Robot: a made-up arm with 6 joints. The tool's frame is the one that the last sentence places.
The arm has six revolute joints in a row. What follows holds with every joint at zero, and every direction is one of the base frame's.
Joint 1 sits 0.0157 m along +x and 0.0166 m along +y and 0.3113 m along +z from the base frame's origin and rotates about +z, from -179.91 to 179.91 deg.
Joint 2 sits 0.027 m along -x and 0.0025 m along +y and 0.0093 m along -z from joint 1 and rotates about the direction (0, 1, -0.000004), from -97.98 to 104.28 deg.
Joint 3 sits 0.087 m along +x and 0.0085 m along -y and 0.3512 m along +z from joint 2 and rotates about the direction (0, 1, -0.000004), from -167.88 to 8.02 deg.
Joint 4 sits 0.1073 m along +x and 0.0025 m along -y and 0.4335 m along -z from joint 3 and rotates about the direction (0, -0.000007, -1), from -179.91 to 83.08 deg.
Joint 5 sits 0.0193 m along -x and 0.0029 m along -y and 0.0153 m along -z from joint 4 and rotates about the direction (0, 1, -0.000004), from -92.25 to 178.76 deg.
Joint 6 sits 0.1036 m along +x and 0.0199 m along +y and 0.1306 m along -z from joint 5 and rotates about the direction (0, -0.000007, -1), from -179.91 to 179.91 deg.
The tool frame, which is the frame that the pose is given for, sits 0.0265 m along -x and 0.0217 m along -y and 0.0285 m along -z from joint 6; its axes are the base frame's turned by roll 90, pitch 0 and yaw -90 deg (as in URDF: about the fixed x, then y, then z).
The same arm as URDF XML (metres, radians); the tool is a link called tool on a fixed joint. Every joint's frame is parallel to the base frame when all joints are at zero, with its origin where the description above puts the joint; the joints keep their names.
<robot name="arm">
  <joint name="tool_joint" type="fixed">
    <parent link="link6"/>
    <child link="tool"/>
    <origin xyz="-0.0265 -0.0217 -0.0285" rpy="1.5708 0 -1.5708"/>
  </joint>
  <joint name="joint 6" type="revolute">
    <parent link="link5"/>
    <child link="link6"/>
    <origin xyz="0.1036 0.0199 -0.1306"/>
    <axis xyz="0 0 -1"/>
    <limit lower="-3.14" upper="3.14"/>
  </joint>
  <joint name="joint 5" type="revolute">
    <parent link="link4"/>
    <child link="link5"/>
    <origin xyz="-0.0193 -0.0029 -0.0153"/>
    <axis xyz="0 1 0"/>
    <limit lower="-1.6101" upper="3.12"/>
  </joint>
  <joint name="joint 4" type="revolute">
    <parent link="link3"/>
    <child link="link4"/>
    <origin xyz="0.1073 -0.0025 -0.4335"/>
    <axis xyz="0 0 -1"/>
    <limit lower="-3.14" upper="1.45"/>
  </joint>
  <joint name="joint 3" type="revolute">
    <parent link="link2"/>
    <child link="link3"/>
    <origin xyz="0.087 -0.0085 0.3512"/>
    <axis xyz="0 1 0"/>
    <limit lower="-2.9301" upper="0.14"/>
  </joint>
  <joint name="joint 2" type="revolute">
    <parent link="link1"/>
    <child link="link2"/>
    <origin xyz="-0.027 0.0025 -0.0093"/>
    <axis xyz="0 1 0"/>
    <limit lower="-1.7101" upper="1.82"/>
  </joint>
  <joint name="joint 1" type="revolute">
    <parent link="base"/>
    <child link="link1"/>
    <origin xyz="0.0157 0.0166 0.3113"/>
    <axis xyz="0 0 1"/>
    <limit lower="-3.14" upper="3.14"/>
  </joint>
  <link name="base"/>
  <link name="link1"/>
  <link name="link2"/>
  <link name="link3"/>
  <link name="link4"/>
  <link name="link5"/>
  <link name="link6"/>
  <link name="tool"/>
</robot>

